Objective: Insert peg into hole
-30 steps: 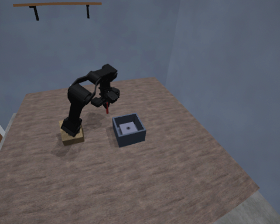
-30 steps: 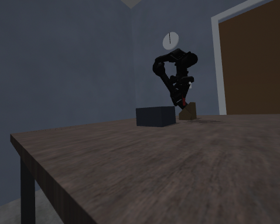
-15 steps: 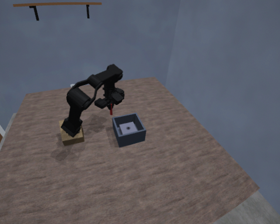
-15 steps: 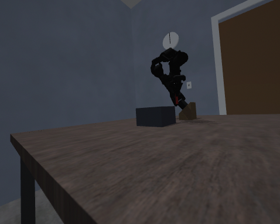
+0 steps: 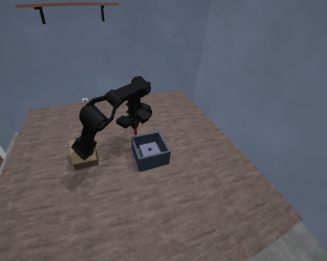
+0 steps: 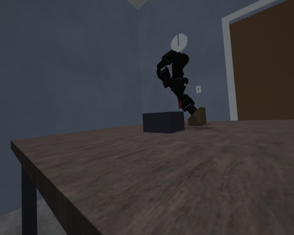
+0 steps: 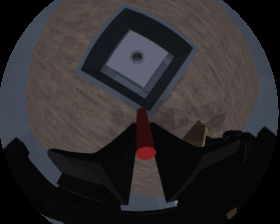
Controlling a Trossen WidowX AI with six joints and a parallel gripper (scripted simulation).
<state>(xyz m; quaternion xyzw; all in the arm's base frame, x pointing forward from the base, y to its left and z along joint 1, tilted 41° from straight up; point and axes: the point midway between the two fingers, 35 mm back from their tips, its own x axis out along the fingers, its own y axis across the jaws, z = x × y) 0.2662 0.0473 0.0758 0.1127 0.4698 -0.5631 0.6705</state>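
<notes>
The grey plate lies 14 cm below my hand, 8 cm to the right of it and 5 cm ahead of it. From my hand the other things lie so: box: 16 cm below, 8 cm to the right, 5 cm ahead; red peg: 4 cm below.
</notes>
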